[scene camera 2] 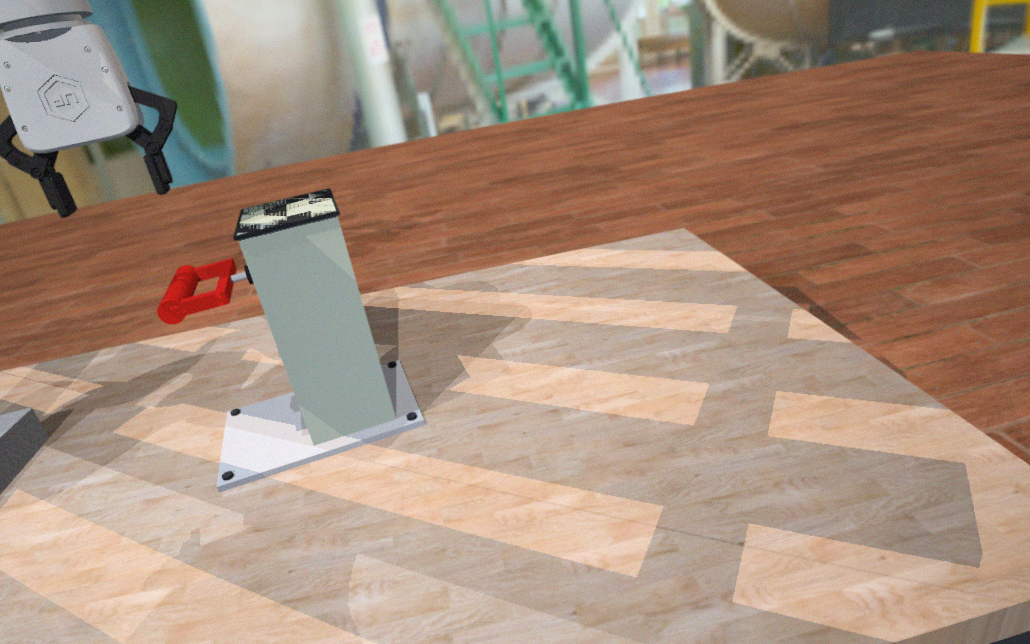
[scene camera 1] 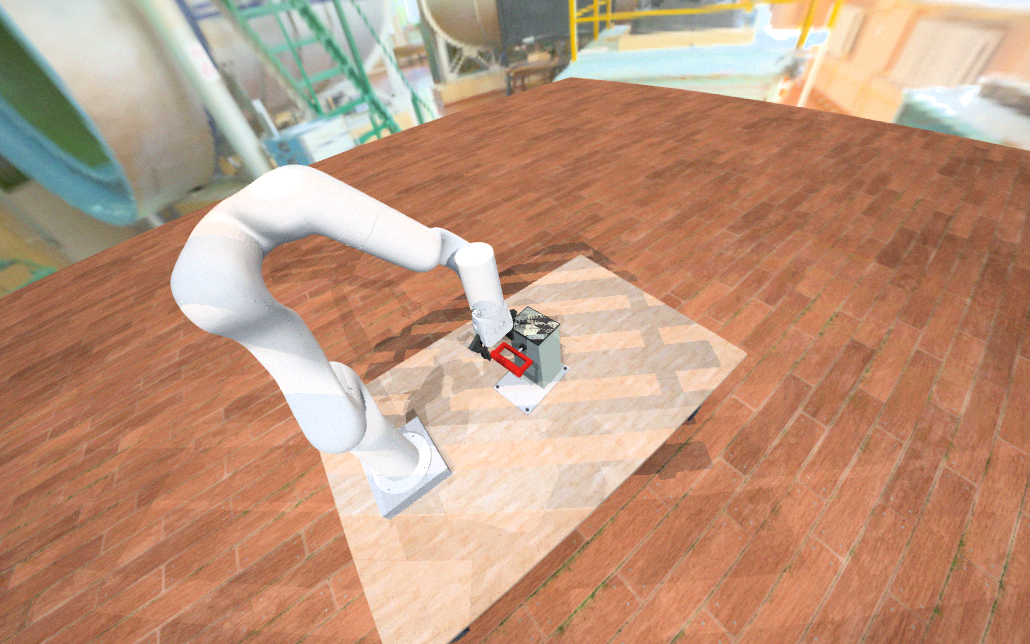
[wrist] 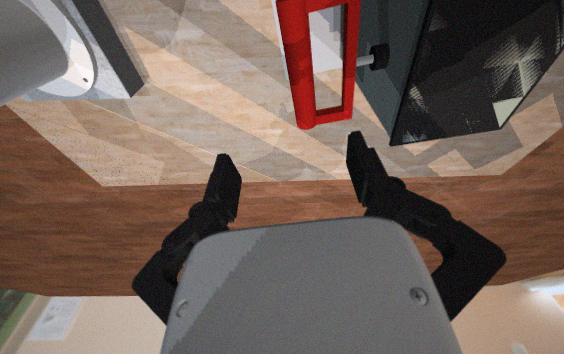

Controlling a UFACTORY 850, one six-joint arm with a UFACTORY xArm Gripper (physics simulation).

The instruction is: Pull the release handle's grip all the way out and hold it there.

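The release handle is a red rectangular frame with a thick outer grip bar [scene camera 1: 507, 366] [scene camera 2: 180, 292] [wrist: 298, 65]. A short thin rod [scene camera 2: 240, 277] [wrist: 365, 61] joins it to the side of a grey-green post [scene camera 1: 548, 366] [scene camera 2: 319, 326] with a black patterned top. My gripper [scene camera 2: 114, 201] [wrist: 288, 157] is open and empty. In scene camera 2 it hangs above the handle, on the side away from the post. In the wrist view the near end of the grip bar shows beyond and between the fingertips, apart from them. In scene camera 1 the gripper is partly hidden by its own body.
The post stands on a light square base plate [scene camera 1: 524, 396] [scene camera 2: 258, 444] with dark bolts, on a wooden board [scene camera 1: 607, 425] [scene camera 2: 531, 486] [wrist: 200, 115]. The arm's base plate [scene camera 1: 394, 498] [scene camera 2: 15, 448] stands on the same board. Brown plank floor [scene camera 1: 835, 303] surrounds the board.
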